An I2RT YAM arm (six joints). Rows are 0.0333 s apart.
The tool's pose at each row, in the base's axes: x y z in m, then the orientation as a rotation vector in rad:
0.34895, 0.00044, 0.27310, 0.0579, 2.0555, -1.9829
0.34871, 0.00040, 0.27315, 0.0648, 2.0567, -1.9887
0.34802, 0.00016, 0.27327, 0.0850, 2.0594, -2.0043
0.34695, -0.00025, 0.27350, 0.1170, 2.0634, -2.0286
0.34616, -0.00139, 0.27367, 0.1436, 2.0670, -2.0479
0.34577, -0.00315, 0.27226, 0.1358, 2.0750, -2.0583
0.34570, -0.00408, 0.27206, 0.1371, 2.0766, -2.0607
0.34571, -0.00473, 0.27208, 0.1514, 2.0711, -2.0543
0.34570, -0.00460, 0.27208, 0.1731, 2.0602, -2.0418
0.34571, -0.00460, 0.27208, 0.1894, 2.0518, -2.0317
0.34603, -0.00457, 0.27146, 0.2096, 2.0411, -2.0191
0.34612, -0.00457, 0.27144, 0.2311, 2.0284, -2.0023
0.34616, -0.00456, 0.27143, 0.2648, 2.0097, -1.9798
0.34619, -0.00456, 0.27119, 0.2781, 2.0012, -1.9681
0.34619, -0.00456, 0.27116, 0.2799, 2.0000, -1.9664
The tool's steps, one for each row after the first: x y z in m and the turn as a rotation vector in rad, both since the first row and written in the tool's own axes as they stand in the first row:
0.00023, -0.00010, 0.00000, 0.0031, 0.0066, -0.0003
0.00090, -0.00039, 0.00011, 0.0117, 0.0248, -0.0003
0.00194, -0.00087, 0.00032, 0.0251, 0.0535, -0.0003
0.00285, -0.00128, 0.00131, 0.0355, 0.0772, -0.0003
0.00384, -0.00009, 0.00299, 0.0362, 0.0823, -0.0132
0.00411, 0.00004, 0.00390, 0.0368, 0.0848, -0.0147
0.00420, -0.00002, 0.00454, 0.0375, 0.0862, -0.0022
0.00419, -0.00001, 0.00441, 0.0386, 0.0857, 0.0195
0.00418, -0.00001, 0.00441, 0.0391, 0.0851, 0.0363
0.00401, 0.00067, 0.00445, 0.0398, 0.0842, 0.0573
0.00393, 0.00071, 0.00446, 0.0396, 0.0814, 0.0821
0.00389, 0.00073, 0.00446, 0.0405, 0.0797, 0.1183
0.00392, 0.00097, 0.00447, 0.0400, 0.0774, 0.1347
0.00393, 0.00100, 0.00447, 0.0399, 0.0770, 0.1370

